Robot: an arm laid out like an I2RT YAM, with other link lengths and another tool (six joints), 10 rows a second.
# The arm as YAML. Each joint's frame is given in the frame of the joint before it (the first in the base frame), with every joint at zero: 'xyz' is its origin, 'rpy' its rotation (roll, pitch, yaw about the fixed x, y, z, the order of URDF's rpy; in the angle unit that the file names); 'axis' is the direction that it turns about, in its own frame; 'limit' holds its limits. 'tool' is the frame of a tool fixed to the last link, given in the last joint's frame.
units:
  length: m
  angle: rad
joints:
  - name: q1
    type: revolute
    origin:
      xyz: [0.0, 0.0, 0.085]
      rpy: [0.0, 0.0, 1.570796]
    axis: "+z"
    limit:
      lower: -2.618
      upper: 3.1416
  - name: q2
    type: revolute
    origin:
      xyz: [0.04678, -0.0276, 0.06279]
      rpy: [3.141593, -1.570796, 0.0]
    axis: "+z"
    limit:
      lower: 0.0
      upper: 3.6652
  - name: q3
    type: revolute
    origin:
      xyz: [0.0, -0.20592, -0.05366]
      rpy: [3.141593, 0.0, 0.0]
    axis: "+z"
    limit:
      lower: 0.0
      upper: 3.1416
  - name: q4
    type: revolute
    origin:
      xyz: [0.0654, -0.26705, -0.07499]
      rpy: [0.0, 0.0, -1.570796]
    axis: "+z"
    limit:
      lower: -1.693
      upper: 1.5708
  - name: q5
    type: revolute
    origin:
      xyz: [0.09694, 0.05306, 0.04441]
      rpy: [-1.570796, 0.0, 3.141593]
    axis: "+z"
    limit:
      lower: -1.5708
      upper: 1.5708
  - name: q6
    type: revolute
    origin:
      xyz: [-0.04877, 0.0, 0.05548]
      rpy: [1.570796, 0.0, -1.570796]
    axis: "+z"
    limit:
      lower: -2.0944
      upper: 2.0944
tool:
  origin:
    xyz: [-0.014, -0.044, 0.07]
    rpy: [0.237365, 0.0, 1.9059]
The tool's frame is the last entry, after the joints.
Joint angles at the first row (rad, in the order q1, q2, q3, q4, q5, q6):
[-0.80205 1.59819 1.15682 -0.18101 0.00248 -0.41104]
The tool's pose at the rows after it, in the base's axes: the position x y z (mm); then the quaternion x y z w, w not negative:
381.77 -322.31 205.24 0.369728 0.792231 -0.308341 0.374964
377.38 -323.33 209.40 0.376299 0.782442 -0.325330 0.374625
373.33 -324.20 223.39 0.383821 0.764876 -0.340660 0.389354
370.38 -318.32 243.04 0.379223 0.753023 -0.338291 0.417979
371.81 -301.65 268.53 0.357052 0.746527 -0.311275 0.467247
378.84 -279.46 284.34 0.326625 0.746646 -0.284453 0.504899
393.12 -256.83 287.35 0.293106 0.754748 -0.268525 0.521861
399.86 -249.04 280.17 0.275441 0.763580 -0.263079 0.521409
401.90 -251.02 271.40 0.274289 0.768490 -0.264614 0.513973
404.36 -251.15 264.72 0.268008 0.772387 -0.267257 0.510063
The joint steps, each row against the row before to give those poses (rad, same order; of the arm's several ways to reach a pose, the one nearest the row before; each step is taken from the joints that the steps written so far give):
[0.00152 -0.01526 -0.00803 0.01604 0.03471 0.00305]
[0.00153 -0.02404 -0.02059 0.01525 0.03815 0.00076]
[0.00000 -0.03812 -0.02209 0.03317 0.02670 0.00801]
[-0.00228 -0.05688 -0.02597 0.02632 -0.02669 0.00382]
[0.00380 -0.07133 -0.03129 0.03320 -0.09309 0.00877]
[0.02556 -0.04805 -0.02592 0.02861 -0.07439 0.00191]
[0.04806 -0.00496 -0.00497 0.01565 -0.02900 -0.01717]
[0.01716 0.01488 -0.00380 0.00723 -0.01412 -0.02060]
[0.00003 0.02061 -0.00076 0.00459 0.00422 -0.00838]
[0.00227 0.01679 -0.00150 0.00914 0.00076 -0.01527]

